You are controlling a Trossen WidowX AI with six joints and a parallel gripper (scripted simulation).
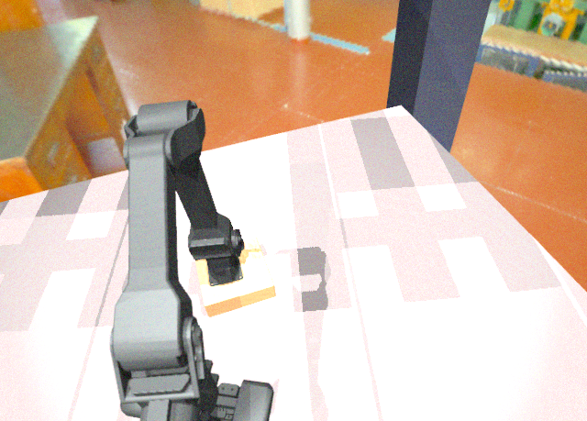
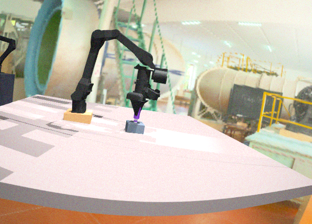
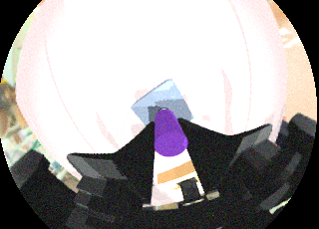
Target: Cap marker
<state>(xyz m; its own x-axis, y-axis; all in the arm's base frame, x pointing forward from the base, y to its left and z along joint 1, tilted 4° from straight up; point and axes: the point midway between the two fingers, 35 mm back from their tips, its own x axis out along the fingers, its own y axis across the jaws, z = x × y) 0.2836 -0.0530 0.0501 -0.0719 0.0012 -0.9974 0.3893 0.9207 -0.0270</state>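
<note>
The marker cap lies 1 cm above my gripper tip. Also, from my gripper tip: grey holder block (5 cm below).
</note>
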